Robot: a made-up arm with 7 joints.
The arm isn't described. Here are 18 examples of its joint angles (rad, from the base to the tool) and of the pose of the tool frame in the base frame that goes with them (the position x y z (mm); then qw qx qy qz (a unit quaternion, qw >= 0)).
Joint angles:
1: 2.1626 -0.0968 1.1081 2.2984 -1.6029 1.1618 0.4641
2: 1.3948 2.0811 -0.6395 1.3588 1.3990 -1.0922 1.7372
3: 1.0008 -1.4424 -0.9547 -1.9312 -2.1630 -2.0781 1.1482
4: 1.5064 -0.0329 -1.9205 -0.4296 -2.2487 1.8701 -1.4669
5: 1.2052 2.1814 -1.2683 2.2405 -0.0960 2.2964 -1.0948
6: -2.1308 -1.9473 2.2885 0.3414 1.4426 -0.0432 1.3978
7: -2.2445 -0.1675 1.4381 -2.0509 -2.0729 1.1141 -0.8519
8: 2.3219 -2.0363 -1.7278 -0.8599 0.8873 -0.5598 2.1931
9: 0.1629 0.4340 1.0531 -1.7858 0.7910 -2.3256 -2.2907
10: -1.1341 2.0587 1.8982 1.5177 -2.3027 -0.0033 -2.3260
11: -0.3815 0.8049 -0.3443 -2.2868 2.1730 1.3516 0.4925
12: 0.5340 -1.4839 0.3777 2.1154 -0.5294 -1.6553 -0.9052
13: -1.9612 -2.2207 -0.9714 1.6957 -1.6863 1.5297 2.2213
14: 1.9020 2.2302 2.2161 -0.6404 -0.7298 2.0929 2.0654
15: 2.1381 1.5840 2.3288 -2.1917 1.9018 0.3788 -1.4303
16: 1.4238 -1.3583 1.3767 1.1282 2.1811 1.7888 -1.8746
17: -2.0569 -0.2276 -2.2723 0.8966 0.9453 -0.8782 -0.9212
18: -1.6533 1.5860 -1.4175 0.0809 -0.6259 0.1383 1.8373
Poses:
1: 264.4 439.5 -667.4 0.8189 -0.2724 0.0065 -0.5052
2: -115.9 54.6 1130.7 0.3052 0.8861 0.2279 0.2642
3: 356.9 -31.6 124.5 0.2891 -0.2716 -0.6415 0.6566
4: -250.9 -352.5 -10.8 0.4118 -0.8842 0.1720 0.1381
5: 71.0 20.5 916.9 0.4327 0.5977 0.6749 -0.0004
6: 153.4 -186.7 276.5 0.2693 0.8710 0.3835 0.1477
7: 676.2 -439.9 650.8 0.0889 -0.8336 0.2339 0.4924
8: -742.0 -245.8 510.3 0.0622 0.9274 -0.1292 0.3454
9: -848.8 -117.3 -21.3 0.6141 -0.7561 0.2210 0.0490
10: 655.9 568.3 -273.3 0.8406 -0.0187 0.4459 -0.3069
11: -131.3 44.6 70.7 0.2792 -0.3562 -0.6925 -0.5618
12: 46.9 -170.9 78.4 0.5868 -0.0943 -0.7735 -0.2203
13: 128.4 -320.5 366.3 0.5248 0.8254 0.0897 -0.1879
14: -350.3 462.1 0.0 0.6895 -0.6354 -0.2170 0.2716
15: -397.9 626.9 -139.0 0.0923 0.8972 0.4315 0.0148
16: -405.5 -78.8 204.0 0.4345 0.7767 0.4554 0.0237
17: 470.1 555.4 321.3 0.9329 0.0236 -0.1946 -0.3021
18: 262.5 454.7 -149.1 0.6435 -0.5736 -0.2951 0.4121
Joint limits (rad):
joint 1: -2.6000..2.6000
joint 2: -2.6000..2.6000
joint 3: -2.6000..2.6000
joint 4: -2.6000..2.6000
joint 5: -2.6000..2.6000
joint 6: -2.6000..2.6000
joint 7: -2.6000..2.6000
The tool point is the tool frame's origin. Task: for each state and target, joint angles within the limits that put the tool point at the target. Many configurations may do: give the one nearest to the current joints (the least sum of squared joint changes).
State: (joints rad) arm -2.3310 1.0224 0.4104 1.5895 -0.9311 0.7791 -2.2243
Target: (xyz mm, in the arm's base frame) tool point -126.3 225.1 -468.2
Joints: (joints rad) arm -2.4165 1.8073 0.9048 0.8901 -1.3313 1.1442 -2.2407
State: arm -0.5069 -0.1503 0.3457 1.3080 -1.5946 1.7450 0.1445
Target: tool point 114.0 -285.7 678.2
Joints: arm -0.5849 -0.5752 0.3172 0.5647 -0.9976 2.6000 -0.2292
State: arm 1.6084 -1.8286 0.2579 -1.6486 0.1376 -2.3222 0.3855
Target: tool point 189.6 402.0 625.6
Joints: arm 1.4388 -2.4339 -0.0201 -1.5438 0.7123 -2.2515 0.2514
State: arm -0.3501 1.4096 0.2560 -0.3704 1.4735 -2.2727 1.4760
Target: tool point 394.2 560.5 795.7
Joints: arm -0.6892 1.7127 -0.0199 0.0209 1.7115 -2.0702 1.5118
